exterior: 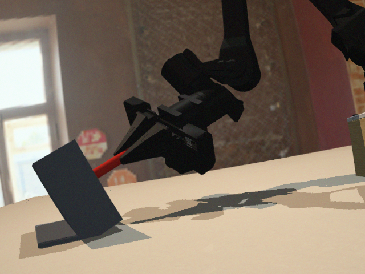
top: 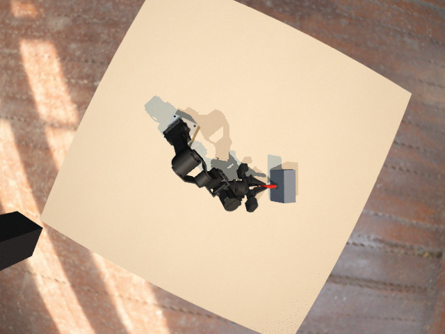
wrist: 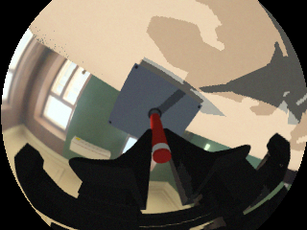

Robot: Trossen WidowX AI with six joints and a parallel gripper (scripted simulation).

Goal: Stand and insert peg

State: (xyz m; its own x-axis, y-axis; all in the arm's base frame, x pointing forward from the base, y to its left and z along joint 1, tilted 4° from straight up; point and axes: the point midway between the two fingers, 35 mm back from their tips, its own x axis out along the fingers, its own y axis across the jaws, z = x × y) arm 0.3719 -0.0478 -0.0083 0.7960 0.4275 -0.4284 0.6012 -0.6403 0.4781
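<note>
The dark sloped panel is 60 mm ahead of my gripper tip, 30 mm to the left of it and 30 mm below it. From my gripper tip the other things lie so: red peg (10 mm behind, 10 mm to the right).
</note>
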